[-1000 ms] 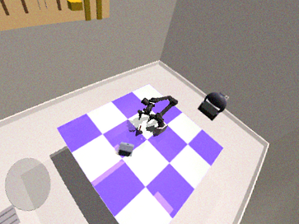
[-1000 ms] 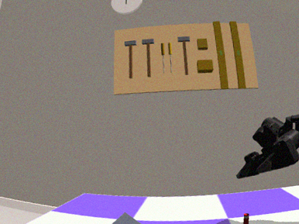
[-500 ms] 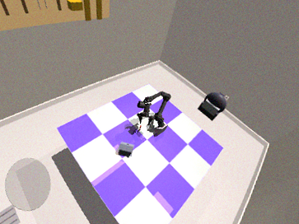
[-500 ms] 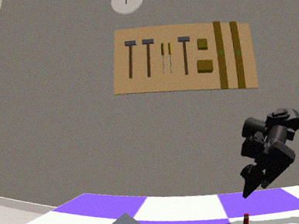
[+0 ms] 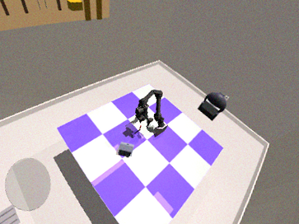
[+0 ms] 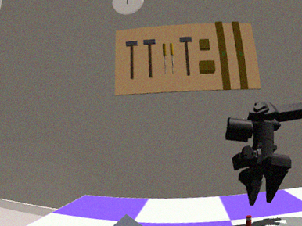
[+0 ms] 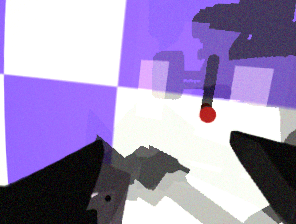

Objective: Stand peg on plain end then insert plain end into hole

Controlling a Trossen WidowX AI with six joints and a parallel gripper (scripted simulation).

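Right now my gripper tip is 20 mm short of the red peg, 30 mm to the left of it and 60 mm above it. Also, from my gripper tip: grey sloped panel 270 mm ahead, 60 mm to the left, 70 mm below.
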